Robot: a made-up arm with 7 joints. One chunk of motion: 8 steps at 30 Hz.
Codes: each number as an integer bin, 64 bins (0 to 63) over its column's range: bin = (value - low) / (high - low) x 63, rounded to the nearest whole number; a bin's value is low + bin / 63 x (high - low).
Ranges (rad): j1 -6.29..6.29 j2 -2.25..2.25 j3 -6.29..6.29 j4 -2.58..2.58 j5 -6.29..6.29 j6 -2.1..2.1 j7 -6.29..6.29
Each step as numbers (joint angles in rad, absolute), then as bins.
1 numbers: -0.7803 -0.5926 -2.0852 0.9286 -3.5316 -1.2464 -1.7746
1 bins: 28 23 21 43 14 13 23
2 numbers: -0.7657 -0.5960 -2.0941 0.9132 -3.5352 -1.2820 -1.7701
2 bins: 28 23 21 43 14 12 23
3 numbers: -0.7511 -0.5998 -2.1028 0.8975 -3.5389 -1.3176 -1.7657
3 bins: 28 23 21 42 14 12 23
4 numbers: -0.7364 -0.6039 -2.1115 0.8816 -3.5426 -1.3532 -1.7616
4 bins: 28 23 21 42 14 11 23
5 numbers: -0.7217 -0.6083 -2.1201 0.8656 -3.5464 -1.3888 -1.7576
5 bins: 28 23 21 42 14 11 23
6 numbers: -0.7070 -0.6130 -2.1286 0.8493 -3.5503 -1.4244 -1.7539
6 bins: 28 23 21 42 14 10 23
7 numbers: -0.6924 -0.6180 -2.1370 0.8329 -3.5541 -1.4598 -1.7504
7 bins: 28 23 21 42 14 10 23
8 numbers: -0.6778 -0.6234 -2.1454 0.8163 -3.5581 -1.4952 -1.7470
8 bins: 28 23 21 41 14 9 23
